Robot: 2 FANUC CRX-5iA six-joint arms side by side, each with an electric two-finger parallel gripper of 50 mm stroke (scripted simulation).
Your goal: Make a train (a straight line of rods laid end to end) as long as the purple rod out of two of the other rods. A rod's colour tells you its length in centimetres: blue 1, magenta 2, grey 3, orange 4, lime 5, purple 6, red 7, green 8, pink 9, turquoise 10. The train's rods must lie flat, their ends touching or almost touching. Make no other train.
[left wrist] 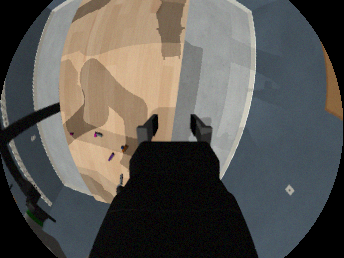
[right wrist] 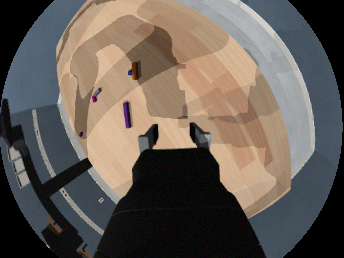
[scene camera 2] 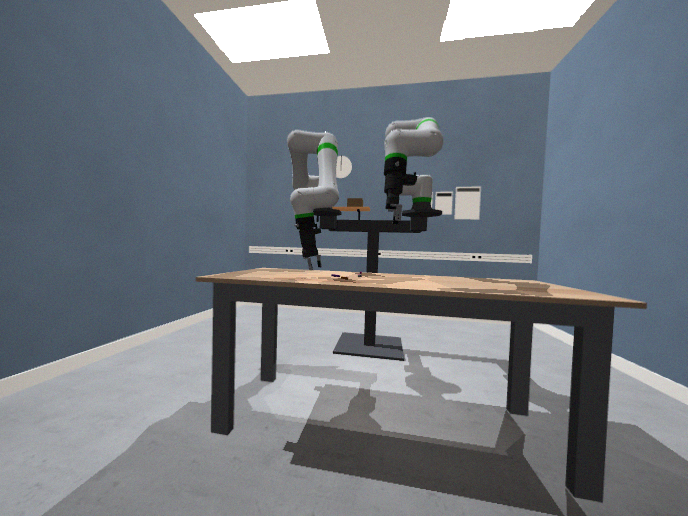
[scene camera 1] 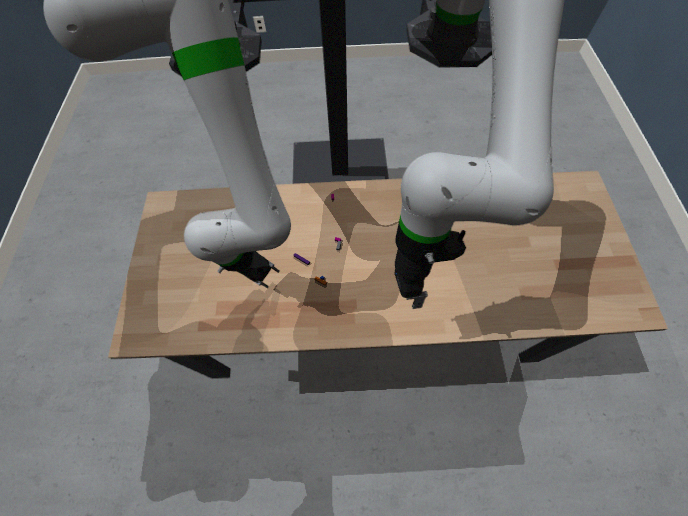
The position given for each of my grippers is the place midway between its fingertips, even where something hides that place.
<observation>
I see my left gripper [scene camera 1: 413, 296] and my right gripper [right wrist: 173, 129].
My left gripper is seen too in the left wrist view [left wrist: 174, 121].
</observation>
